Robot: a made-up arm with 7 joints. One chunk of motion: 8 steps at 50 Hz.
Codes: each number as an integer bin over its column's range. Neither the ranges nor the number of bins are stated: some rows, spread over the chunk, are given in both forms.
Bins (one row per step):
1: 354 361 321 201 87 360
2: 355 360 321 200 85 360
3: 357 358 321 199 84 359
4: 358 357 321 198 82 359
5: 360 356 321 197 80 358
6: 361 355 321 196 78 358
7: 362 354 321 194 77 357
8: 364 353 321 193 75 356
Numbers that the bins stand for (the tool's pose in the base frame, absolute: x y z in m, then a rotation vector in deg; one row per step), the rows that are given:
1: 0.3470 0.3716 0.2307 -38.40 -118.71 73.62
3: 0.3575 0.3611 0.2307 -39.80 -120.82 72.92
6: 0.3716 0.3505 0.2307 -41.92 -125.05 72.21
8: 0.3822 0.3434 0.2307 -44.03 -127.16 70.80
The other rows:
2: 0.3505 0.3681 0.2307 -39.10 -120.12 73.62
4: 0.3611 0.3575 0.2307 -40.51 -122.23 72.92
5: 0.3681 0.3540 0.2307 -41.21 -123.64 72.21
7: 0.3751 0.3470 0.2307 -43.33 -125.75 71.51

